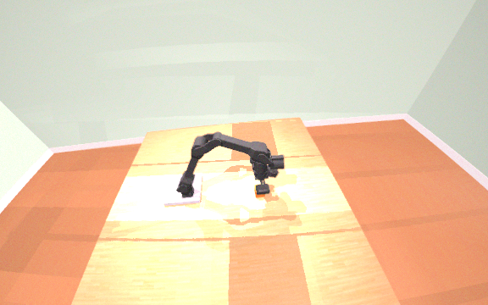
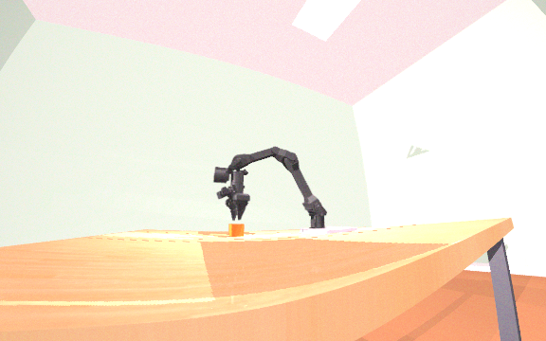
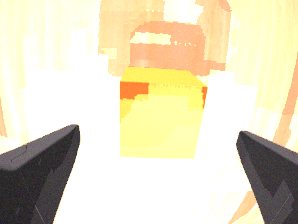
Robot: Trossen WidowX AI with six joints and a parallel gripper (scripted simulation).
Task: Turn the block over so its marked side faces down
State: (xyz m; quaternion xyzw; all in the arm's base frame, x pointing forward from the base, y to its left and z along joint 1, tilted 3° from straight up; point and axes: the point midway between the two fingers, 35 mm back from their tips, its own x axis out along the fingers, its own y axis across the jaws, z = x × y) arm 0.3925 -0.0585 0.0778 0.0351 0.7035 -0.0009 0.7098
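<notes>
The block lies 1 cm behind my gripper tip and 4 cm below it.
</notes>
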